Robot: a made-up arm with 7 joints.
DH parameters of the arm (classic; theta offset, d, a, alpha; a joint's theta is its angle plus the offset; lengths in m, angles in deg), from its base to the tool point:
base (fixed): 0 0 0 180
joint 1: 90 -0.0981 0.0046 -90
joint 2: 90 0.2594 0.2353 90
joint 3: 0 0.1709 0.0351 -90
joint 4: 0 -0.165 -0.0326 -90
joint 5: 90 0.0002 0.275 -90
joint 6: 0 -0.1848 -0.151 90
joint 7: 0 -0.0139 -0.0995 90
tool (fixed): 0 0.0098 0 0
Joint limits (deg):
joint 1: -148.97..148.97
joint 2: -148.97..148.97
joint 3: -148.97..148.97
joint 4: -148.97..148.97
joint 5: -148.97..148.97
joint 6: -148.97..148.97
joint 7: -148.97..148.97
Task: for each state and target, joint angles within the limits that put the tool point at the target. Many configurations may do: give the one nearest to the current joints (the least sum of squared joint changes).
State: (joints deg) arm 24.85 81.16 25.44 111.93 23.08 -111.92 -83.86
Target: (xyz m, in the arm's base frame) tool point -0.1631 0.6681 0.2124
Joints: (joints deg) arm -14.42 90.86 37.55 116.08 15.02 -98.16 -84.52
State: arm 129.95 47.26 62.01 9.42 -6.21 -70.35 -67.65
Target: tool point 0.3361 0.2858 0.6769
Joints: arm 113.57 47.49 78.68 16.90 -21.69 -48.99 -63.90
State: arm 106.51 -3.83 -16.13 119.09 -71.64 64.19 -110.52
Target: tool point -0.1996 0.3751 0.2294
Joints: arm 89.70 1.33 -46.87 143.86 -112.74 75.30 -100.21
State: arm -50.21 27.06 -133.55 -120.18 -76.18 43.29 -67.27
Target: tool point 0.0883 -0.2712 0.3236
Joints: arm -59.02 27.82 -124.92 -107.34 -85.96 42.58 -59.11
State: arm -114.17 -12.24 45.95 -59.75 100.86 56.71 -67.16
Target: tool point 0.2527 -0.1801 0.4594
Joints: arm -99.52 -40.93 55.02 -64.14 120.65 51.29 -74.11
